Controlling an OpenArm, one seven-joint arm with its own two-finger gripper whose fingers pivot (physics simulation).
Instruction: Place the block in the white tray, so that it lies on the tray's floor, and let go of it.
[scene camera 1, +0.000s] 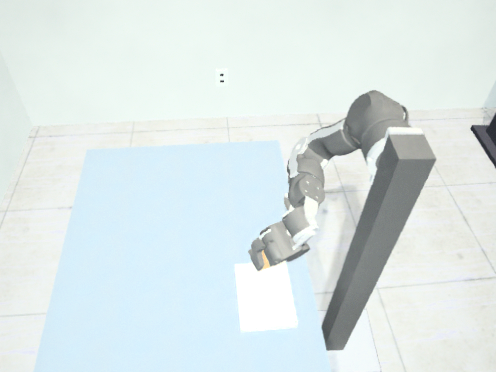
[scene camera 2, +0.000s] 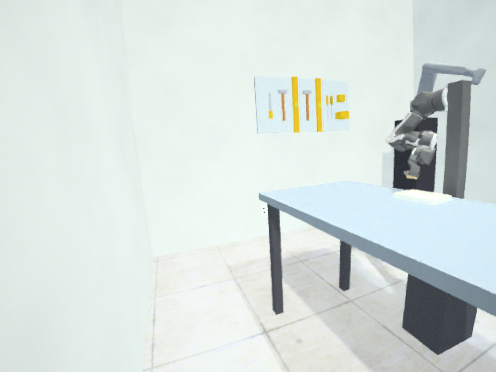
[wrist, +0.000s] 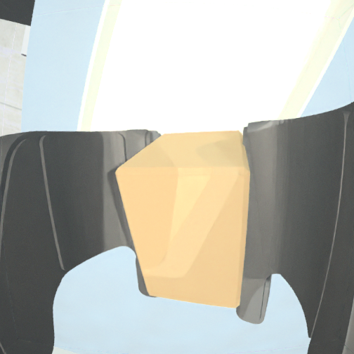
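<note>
The orange block is between the two dark fingers of my gripper, which is shut on it. In the scene camera 2 view the block hangs in the air above the level of the table top. The white tray lies on the table near its right edge in the scene camera 1 view. There the gripper is over the tray's far edge. In the wrist view the tray stretches away above the block, and blue table shows below the block.
The light blue table carries the tray. A dark grey post stands beside the table, right of the tray in the scene camera 1 view, with the arm fixed near its top. A tool board hangs on the wall.
</note>
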